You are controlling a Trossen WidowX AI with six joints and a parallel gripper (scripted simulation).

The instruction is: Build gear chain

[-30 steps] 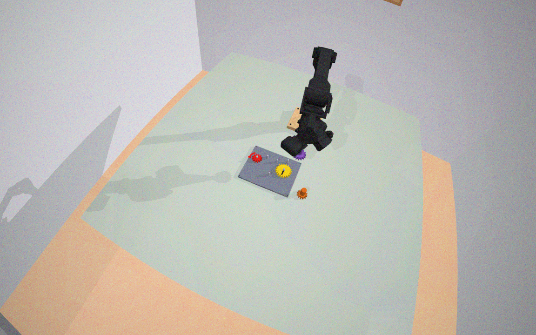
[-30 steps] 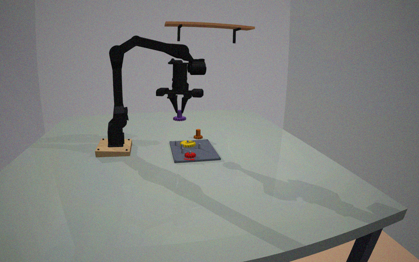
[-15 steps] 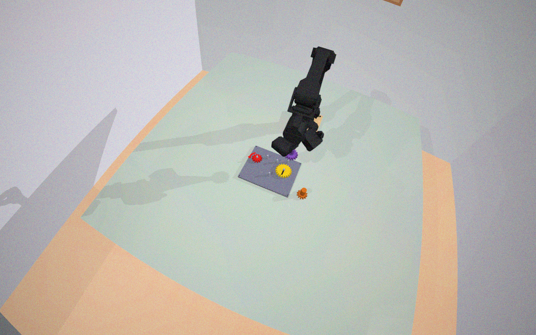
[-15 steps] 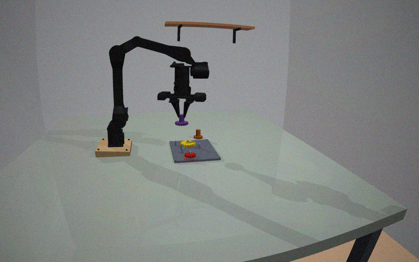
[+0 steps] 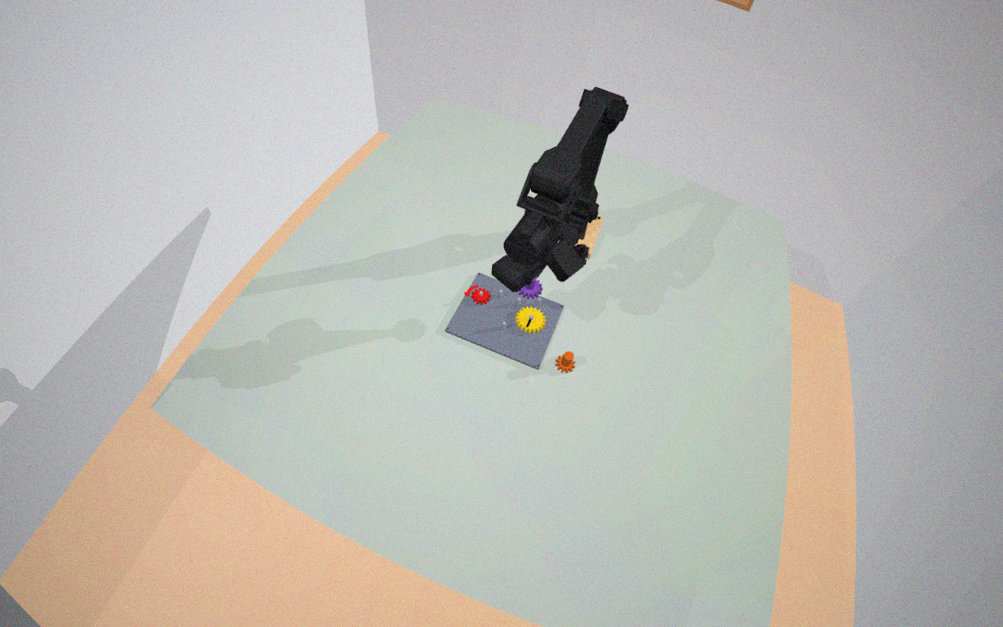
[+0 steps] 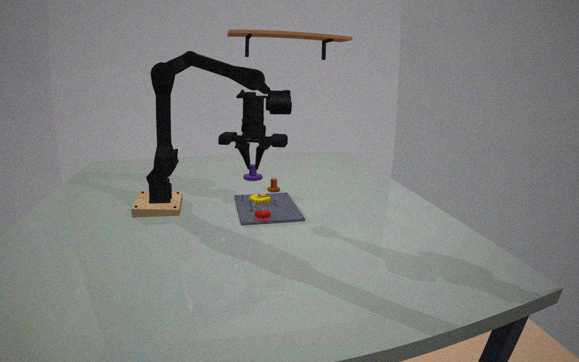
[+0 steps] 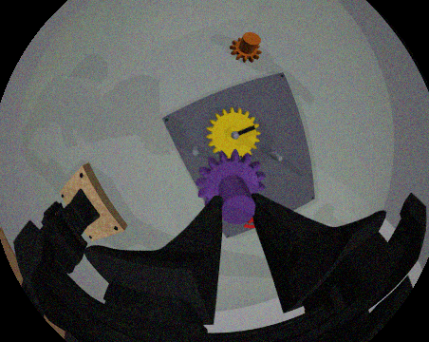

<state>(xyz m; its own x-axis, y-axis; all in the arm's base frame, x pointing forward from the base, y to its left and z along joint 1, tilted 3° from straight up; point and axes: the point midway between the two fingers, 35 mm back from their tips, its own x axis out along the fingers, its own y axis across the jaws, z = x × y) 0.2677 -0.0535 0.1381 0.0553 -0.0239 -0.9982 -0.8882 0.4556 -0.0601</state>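
Right now my gripper tip is 10 cm to the left of the red gear and 10 cm above it. From my gripper tip the other things lie so: yellow gear 9 cm below, 2 cm to the left, 2 cm ahead; purple gear 1 cm below; orange gear 12 cm to the left, 10 cm below, 10 cm ahead.
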